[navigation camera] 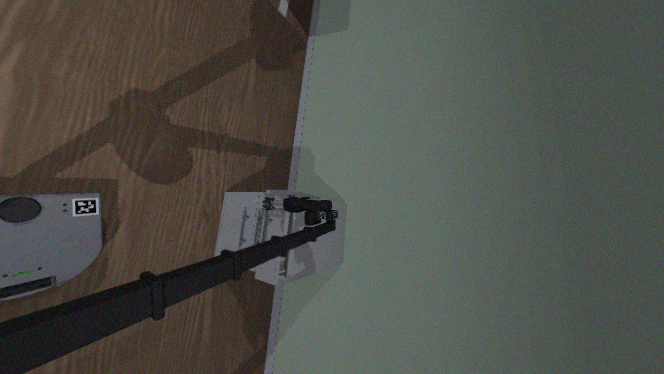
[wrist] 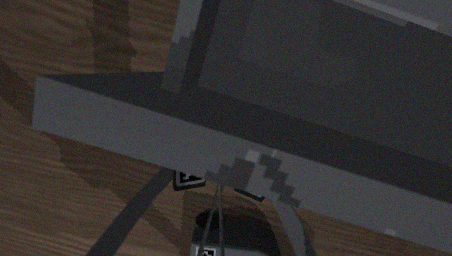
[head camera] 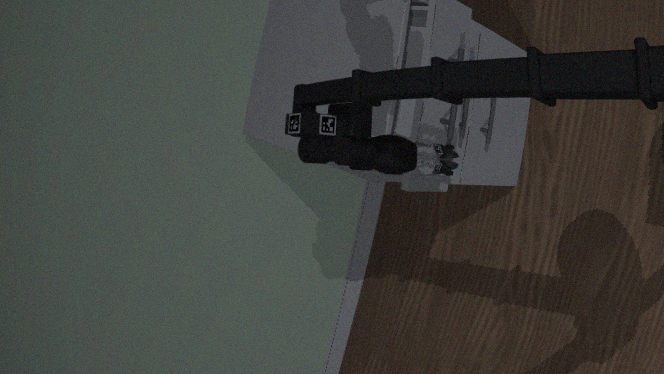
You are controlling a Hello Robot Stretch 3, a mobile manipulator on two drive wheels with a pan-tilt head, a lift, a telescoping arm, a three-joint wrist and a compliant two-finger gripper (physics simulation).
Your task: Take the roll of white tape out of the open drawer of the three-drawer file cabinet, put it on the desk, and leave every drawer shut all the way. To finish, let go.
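Observation:
The grey file cabinet (head camera: 305, 55) (navigation camera: 330, 250) stands against the green wall. Its top drawer (head camera: 419, 17) (wrist: 310, 55) is open a little; its front board (head camera: 425, 186) (navigation camera: 266, 276) (wrist: 125, 127) stands out from the cabinet. Handles of drawers show on the front side. My gripper (head camera: 451, 159) (navigation camera: 267, 203) is at the near-side end of the drawer front; its fingertips are close together, shut, with nothing visible between them. In the wrist view the drawer front hides the fingertips. The roll of white tape does not show, and the drawer is partly covered by my arm. The desk cannot be made out.
My black arm (head camera: 490, 79) (navigation camera: 195, 265) reaches across the cabinet. My grey base (navigation camera: 45, 240) stands on the wooden floor (head camera: 500, 340) (navigation camera: 60, 75). A pale strip (head camera: 356, 300) (navigation camera: 300, 120) runs along the wall's foot. A small pale thing (navigation camera: 283, 7) shows at the navigation view's top edge.

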